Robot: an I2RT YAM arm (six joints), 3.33 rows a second.
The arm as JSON. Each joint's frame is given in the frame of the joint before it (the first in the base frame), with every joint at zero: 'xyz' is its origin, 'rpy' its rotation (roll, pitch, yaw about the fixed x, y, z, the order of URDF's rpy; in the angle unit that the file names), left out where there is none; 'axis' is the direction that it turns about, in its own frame. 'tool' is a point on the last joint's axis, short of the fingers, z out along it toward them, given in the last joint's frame.
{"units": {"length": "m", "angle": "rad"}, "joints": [
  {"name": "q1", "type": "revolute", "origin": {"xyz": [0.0, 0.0, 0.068]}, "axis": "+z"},
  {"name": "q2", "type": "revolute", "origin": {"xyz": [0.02, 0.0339, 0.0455]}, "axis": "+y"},
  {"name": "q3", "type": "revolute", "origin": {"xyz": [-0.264, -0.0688, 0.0]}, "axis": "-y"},
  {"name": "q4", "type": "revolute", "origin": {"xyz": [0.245, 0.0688, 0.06]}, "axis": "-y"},
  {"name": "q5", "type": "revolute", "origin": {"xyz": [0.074, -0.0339, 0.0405]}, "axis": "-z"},
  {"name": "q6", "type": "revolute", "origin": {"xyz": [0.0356, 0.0, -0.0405]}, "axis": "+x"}
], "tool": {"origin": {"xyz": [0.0, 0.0, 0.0], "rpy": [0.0, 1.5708, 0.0]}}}
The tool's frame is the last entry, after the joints.
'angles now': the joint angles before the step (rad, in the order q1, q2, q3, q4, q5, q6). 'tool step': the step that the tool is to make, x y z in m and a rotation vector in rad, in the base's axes. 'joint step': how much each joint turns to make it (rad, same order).
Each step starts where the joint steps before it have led.
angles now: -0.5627 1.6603 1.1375 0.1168 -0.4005 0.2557
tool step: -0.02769 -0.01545 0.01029 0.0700 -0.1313 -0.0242
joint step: -0.0843 -0.0653 -0.0779 0.1315 -0.1014 0.1156
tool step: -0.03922 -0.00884 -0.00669 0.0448 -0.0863 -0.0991
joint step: -0.0908 -0.0871 -0.1508 0.1512 -0.0134 0.1018
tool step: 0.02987 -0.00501 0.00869 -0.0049 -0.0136 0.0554
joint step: 0.0434 0.0914 0.1195 -0.0130 -0.0128 0.0033
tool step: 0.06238 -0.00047 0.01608 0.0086 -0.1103 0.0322
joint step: 0.0986 0.1778 0.2129 0.0920 0.0570 0.0919
